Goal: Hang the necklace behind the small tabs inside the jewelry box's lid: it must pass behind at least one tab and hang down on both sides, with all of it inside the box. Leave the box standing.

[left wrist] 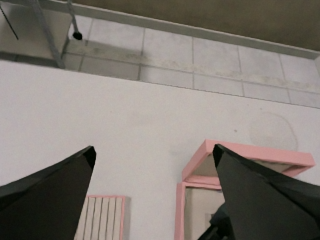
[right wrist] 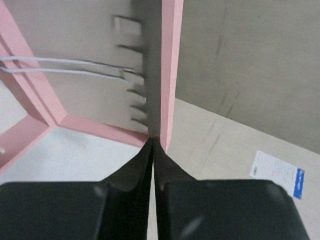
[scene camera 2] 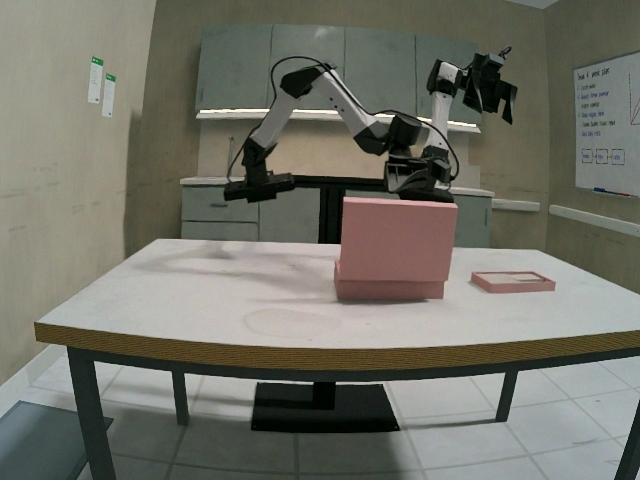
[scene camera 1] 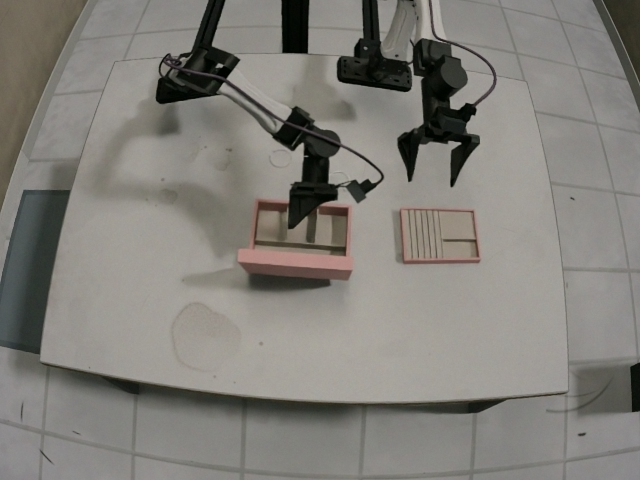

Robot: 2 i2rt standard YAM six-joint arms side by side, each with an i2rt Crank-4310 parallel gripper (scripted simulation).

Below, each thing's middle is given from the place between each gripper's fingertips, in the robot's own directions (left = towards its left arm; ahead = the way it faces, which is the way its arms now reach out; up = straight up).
My right hand (scene camera 1: pixel 290 229) is 40 mm past the pink jewelry box (scene camera 2: pixel 393 244), 20 mm to the right of it and 130 mm above it.
Now: left hand (scene camera 1: pixel 431 184) 6 cm past the pink jewelry box, 25 cm to the left of it and 33 cm above it.
